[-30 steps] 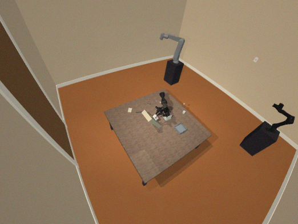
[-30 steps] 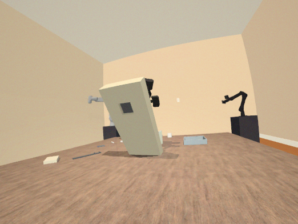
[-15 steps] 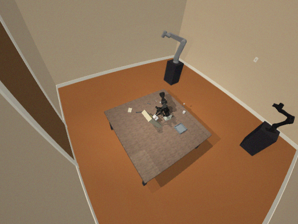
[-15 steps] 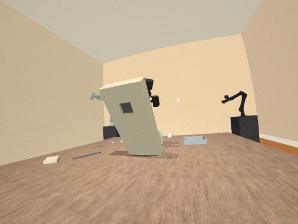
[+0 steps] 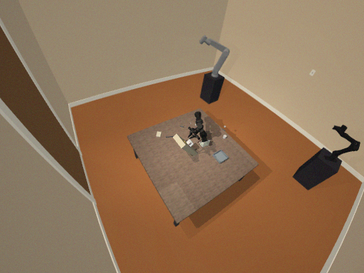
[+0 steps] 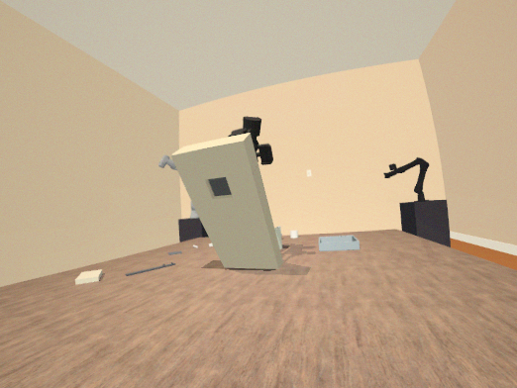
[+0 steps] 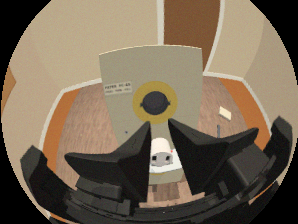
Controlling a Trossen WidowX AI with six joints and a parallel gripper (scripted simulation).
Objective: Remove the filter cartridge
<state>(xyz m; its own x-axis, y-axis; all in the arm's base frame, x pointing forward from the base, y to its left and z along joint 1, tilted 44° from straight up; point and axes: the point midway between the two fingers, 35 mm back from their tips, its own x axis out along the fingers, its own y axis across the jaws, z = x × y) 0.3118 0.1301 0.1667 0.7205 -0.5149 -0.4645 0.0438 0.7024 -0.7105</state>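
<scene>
Now: the round filter cartridge 100 mm below my gripper tip and 20 mm behind it. From my gripper tip the other things lie so: cream block (460 mm to the right, 300 mm below, 120 mm ahead); grey tray (340 mm behind, 300 mm to the left, 290 mm below); cream service panel (120 mm below, 20 mm ahead).
</scene>
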